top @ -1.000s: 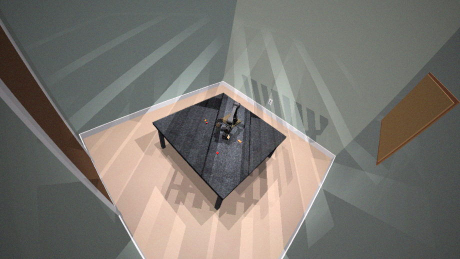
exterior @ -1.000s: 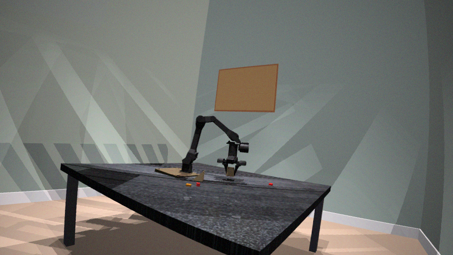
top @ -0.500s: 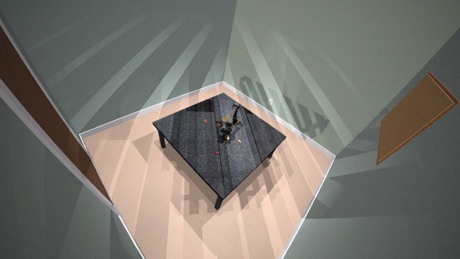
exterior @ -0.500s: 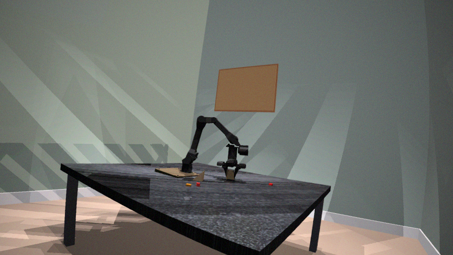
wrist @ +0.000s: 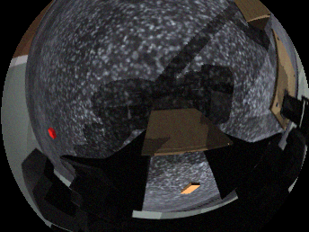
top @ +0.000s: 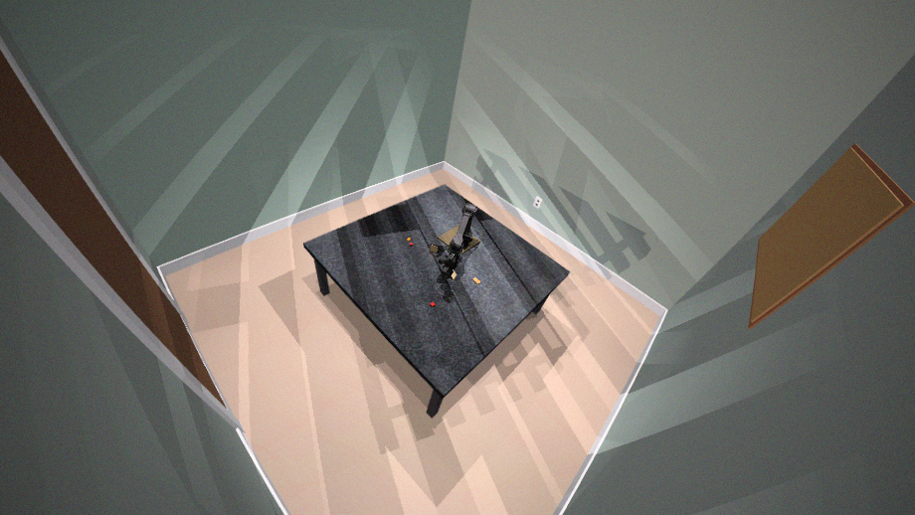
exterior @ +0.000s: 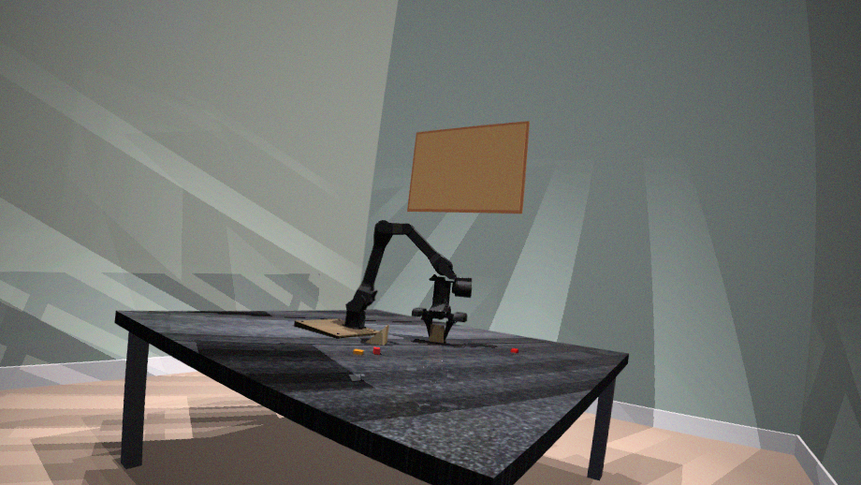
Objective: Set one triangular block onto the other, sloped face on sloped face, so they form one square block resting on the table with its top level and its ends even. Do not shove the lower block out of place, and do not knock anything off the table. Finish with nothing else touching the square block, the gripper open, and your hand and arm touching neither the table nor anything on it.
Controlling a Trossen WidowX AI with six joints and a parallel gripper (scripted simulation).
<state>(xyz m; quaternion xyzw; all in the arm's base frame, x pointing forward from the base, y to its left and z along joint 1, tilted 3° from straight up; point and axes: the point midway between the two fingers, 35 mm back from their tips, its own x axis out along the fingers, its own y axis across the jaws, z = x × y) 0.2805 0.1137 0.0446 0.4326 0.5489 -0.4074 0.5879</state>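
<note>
My gripper tip is now 10 mm below the tan triangular block. Also, from my gripper tip: red cube: 350 mm to the right; then orange piece: 20 mm behind, 400 mm to the right.
</note>
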